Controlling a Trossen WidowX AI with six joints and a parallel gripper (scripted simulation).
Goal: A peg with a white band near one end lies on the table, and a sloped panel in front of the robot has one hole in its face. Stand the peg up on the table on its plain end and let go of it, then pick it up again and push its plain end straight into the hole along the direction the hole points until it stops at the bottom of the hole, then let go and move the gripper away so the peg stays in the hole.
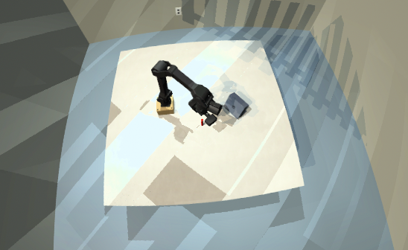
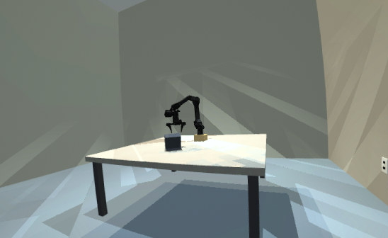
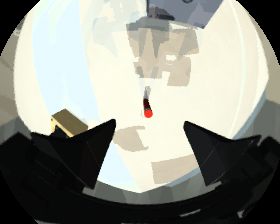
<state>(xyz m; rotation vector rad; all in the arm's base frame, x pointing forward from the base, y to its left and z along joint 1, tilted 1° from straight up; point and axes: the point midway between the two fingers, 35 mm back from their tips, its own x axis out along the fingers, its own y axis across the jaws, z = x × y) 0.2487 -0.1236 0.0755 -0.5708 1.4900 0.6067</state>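
The red peg is 50 mm below my gripper tip. From my gripper tip the other things lie so: grey sloped panel: 210 mm ahead, 120 mm to the left, 40 mm below.
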